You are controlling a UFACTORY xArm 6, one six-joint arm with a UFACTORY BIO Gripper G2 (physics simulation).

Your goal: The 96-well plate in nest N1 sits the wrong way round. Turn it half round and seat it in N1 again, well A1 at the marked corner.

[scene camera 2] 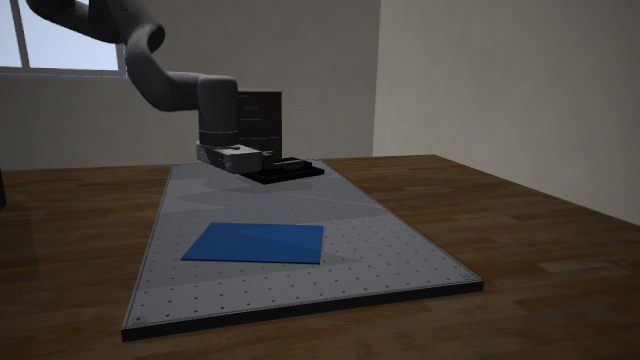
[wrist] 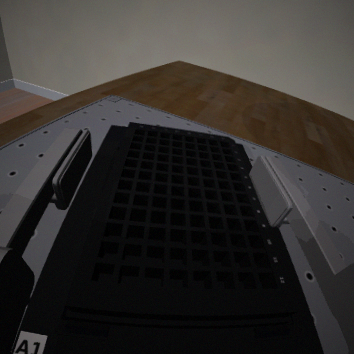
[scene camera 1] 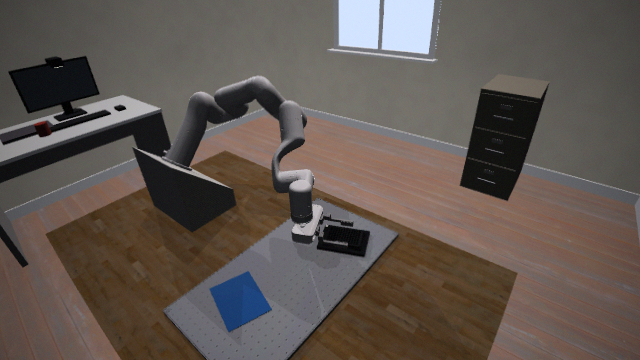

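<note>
The black 96-well plate (scene camera 1: 353, 236) (wrist: 175, 200) sits in the black nest N1 (scene camera 1: 344, 250) (scene camera 2: 296, 176) (wrist: 75, 260). In the wrist view a white A1 label (wrist: 31, 345) marks the nest's near left corner. The plate's small column numbers run down its right edge, with 12 at the near end, away from the far right corner. My gripper (scene camera 1: 343, 233) (wrist: 173, 181) is part open and empty, its two finger pads on either side of the plate. The left pad stands clear of the plate; the right pad is close beside its edge, and contact cannot be told.
The nest stands near the far end of the grey perforated board (scene camera 1: 295, 280) (scene camera 2: 400, 260) (wrist: 30, 175). A flat blue square (scene camera 1: 240, 301) (scene camera 2: 257, 243) lies nearer the board's other end. A desk (scene camera 1: 125, 106) and a filing cabinet (scene camera 1: 502, 140) stand away from the board.
</note>
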